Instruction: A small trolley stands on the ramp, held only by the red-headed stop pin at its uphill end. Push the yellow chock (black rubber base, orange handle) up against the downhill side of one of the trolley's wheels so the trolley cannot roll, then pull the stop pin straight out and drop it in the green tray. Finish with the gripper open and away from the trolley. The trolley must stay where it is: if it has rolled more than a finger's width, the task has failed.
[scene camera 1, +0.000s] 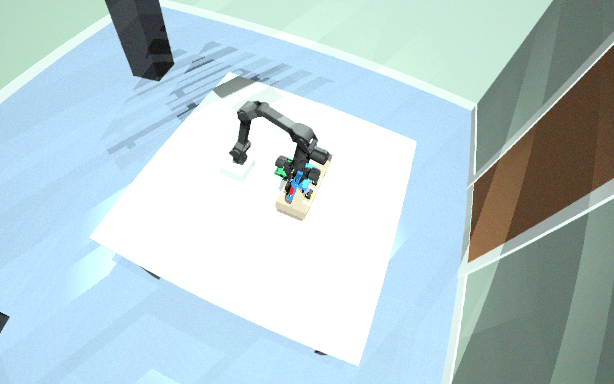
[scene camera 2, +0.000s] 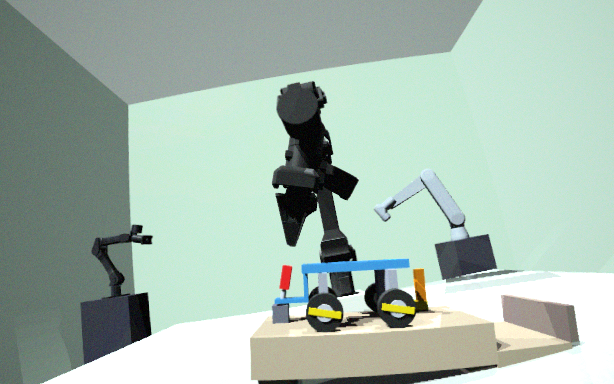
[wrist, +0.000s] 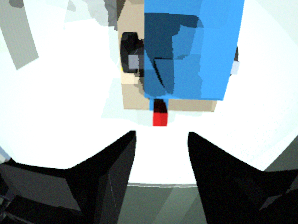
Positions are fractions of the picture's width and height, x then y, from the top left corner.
In view: my gripper (scene camera 2: 0.47, 0.64), a trolley (scene camera 2: 0.53, 0.81) and a low brown wall (scene camera 2: 0.90, 0.83).
The trolley shows as well in the wrist view (wrist: 0.63, 0.25). My gripper is seen too in the wrist view (wrist: 0.55, 0.61).
